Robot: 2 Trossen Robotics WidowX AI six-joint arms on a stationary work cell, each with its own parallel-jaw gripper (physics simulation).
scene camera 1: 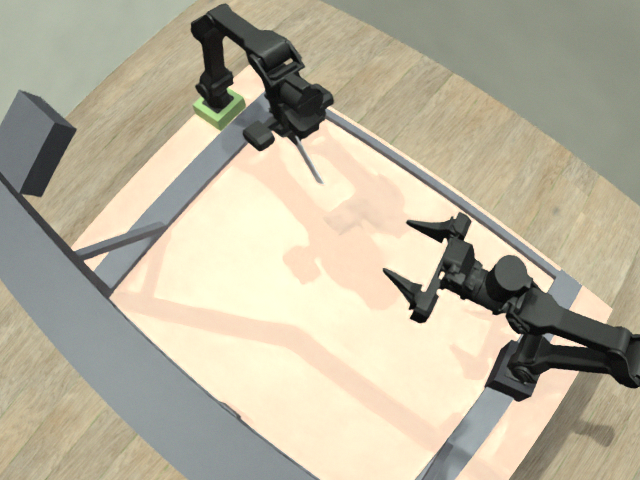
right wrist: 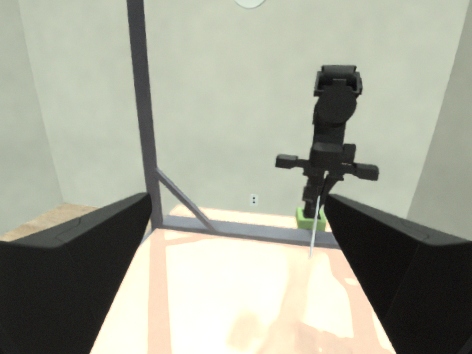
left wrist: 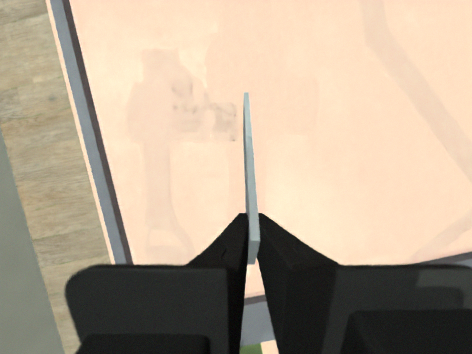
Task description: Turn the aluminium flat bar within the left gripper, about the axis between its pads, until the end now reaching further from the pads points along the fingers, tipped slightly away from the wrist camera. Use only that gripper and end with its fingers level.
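Seen in the pictures: left gripper, fingertip midpoint: (scene camera 1: 296,143) (right wrist: 317,208) (left wrist: 250,221); right gripper, fingertip midpoint: (scene camera 1: 394,244) (right wrist: 239,201); left arm's base, link origin: (scene camera 1: 217,100) (right wrist: 311,214); right arm's base, link origin: (scene camera 1: 521,367).
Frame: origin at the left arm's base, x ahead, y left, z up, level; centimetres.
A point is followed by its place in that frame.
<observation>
The aluminium flat bar (scene camera 1: 309,162) {x 39.5, y -8.4, z 18.7 cm} (left wrist: 250,165) {x 38.2, y -7.9, z 20.5 cm} (right wrist: 314,230) {x 40.3, y -8.3, z 18.5 cm} is a thin grey strip, seen nearly edge-on in the left wrist view. My left gripper (scene camera 1: 295,138) {x 35.4, y -7.3, z 20.7 cm} (left wrist: 250,221) {x 35.4, y -7.3, z 20.7 cm} (right wrist: 317,208) {x 35.4, y -7.3, z 20.7 cm} is shut on it near one end. In the left wrist view the short end overlaps the fingertips, and the longer end reaches up the picture, narrowing past them. In the right wrist view the left fingers point steeply down, not level, and the long end slopes down from them above the table. The pads' contact is partly hidden. My right gripper (scene camera 1: 396,245) {x 66.8, y -19.2, z 36.4 cm} (right wrist: 239,201) {x 66.8, y -19.2, z 36.4 cm} is open and empty.
A pale table top (scene camera 1: 232,268) {x 33.8, y -31.0, z -4.9 cm} lies below both arms, with grey frame beams (scene camera 1: 175,196) {x 10.2, y -26.6, z -2.9 cm} along its edges. A green base block (scene camera 1: 219,109) {x 2.8, y -2.1, z 0.4 cm} (right wrist: 305,220) {x 4.8, y -2.7, z -0.1 cm} carries the left arm. A large grey beam (scene camera 1: 103,356) {x 70.6, y -57.4, z 99.1 cm} crosses the lower left of the scene view.
</observation>
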